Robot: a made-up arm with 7 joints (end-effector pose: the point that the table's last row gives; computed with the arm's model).
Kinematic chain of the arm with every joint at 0, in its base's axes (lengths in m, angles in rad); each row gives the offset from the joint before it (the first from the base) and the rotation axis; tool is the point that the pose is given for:
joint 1: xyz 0 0.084 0 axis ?
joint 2: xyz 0 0.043 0 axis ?
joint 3: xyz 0 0 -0.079 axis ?
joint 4: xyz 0 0 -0.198 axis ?
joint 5: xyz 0 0 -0.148 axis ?
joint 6: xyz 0 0 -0.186 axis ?
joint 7: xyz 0 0 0 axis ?
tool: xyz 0 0 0
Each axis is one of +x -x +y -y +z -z.
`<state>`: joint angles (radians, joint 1 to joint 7).
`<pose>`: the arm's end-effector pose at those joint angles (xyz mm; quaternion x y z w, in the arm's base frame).
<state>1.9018 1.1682 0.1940 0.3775 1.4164 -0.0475 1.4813</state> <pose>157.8 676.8 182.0 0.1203 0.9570 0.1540 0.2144</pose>
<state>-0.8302 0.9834 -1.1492 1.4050 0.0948 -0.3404 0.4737</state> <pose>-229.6 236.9 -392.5 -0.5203 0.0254 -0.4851 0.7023</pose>
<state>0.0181 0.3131 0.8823 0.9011 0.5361 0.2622 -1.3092</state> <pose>173.6 468.6 -395.4 0.5240 -0.0174 0.6845 0.5066</pose>
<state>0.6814 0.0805 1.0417 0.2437 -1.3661 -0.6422 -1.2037</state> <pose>405.5 244.7 -435.4 0.5507 -0.6076 0.2246 0.5264</pose>
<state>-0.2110 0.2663 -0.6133 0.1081 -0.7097 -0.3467 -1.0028</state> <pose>-95.4 267.3 -586.1 0.3171 -0.3204 -0.5324 0.7165</pose>
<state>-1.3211 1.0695 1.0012 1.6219 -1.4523 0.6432 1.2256</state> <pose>162.1 489.9 -144.3 0.5105 0.4137 -0.3833 0.6490</pose>
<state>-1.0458 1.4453 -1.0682 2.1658 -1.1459 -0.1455 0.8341</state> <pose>-151.0 185.7 -241.5 -0.4532 0.0754 -0.8808 0.1148</pose>
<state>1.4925 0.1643 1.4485 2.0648 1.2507 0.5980 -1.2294</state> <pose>71.9 434.3 30.3 0.4323 0.5238 -0.7322 0.0512</pose>
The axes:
joint 1: -y
joint 2: +x
joint 3: +z
joint 4: -y
joint 5: +z
joint 6: +y
joint 7: -x

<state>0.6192 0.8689 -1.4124 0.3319 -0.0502 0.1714 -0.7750</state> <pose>283.7 510.3 -368.5 0.6906 -0.1967 -0.4799 0.5041</pose>
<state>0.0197 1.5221 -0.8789 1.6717 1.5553 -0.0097 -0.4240</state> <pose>217.2 357.6 -263.2 0.1302 -0.3488 0.0582 0.9263</pose>
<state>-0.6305 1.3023 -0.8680 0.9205 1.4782 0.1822 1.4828</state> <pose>-51.5 535.2 -362.0 -0.4994 0.0239 0.1091 0.8591</pose>
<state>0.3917 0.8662 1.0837 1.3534 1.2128 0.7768 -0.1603</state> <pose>143.6 579.6 52.3 -0.0922 -0.7584 0.4355 0.4760</pose>
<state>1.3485 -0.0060 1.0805 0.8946 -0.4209 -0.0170 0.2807</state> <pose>502.4 353.9 12.2 -0.0162 -0.8332 0.2974 0.4658</pose>
